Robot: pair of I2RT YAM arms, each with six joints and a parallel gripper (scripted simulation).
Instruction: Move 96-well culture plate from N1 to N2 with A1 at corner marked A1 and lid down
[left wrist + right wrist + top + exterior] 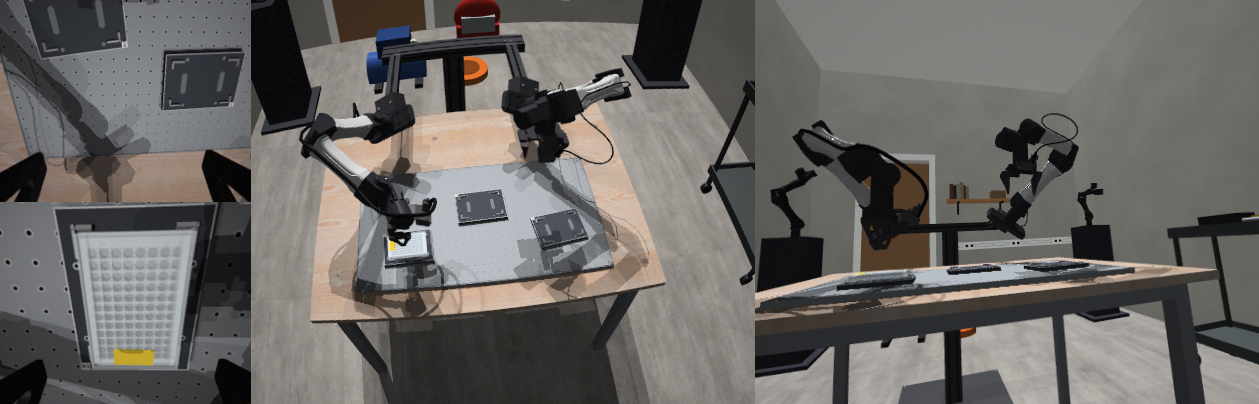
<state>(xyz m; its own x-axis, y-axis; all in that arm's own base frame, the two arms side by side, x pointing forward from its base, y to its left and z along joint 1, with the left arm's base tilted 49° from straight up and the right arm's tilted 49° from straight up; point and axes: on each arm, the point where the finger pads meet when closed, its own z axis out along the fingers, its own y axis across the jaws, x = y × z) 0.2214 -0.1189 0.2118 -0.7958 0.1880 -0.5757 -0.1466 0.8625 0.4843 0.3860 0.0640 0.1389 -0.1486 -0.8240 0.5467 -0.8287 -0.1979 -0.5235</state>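
Observation:
The 96-well culture plate lies 8 cm below my right hand. Also, from my right hand: plate nest: 26 cm to the left, 12 cm behind, 9 cm below; then nest N2: 50 cm to the left, 9 cm below, 1 cm ahead; then nest N1: 9 cm below.

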